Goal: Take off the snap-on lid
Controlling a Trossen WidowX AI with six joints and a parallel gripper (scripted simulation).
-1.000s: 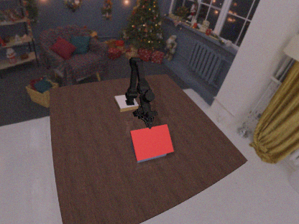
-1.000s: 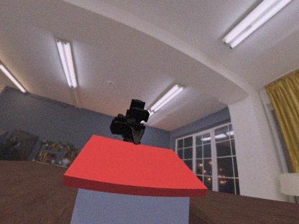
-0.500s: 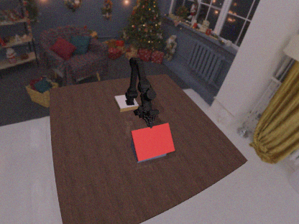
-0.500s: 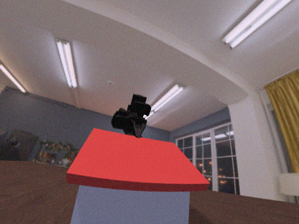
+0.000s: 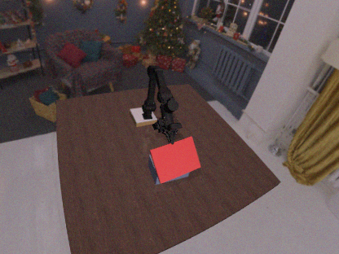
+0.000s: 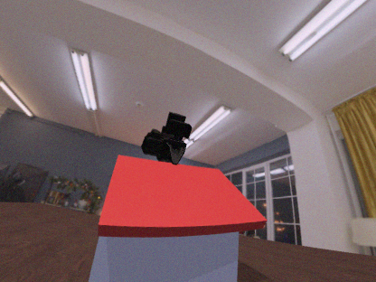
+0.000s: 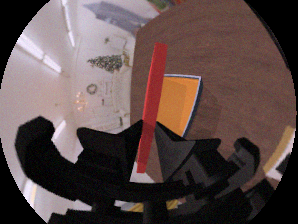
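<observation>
Right now the red lid is 6 cm ahead of my gripper tip, 2 cm to the left of it and 5 cm below it. Round my gripper tip: blue storage box 3 cm ahead, 15 cm below.
</observation>
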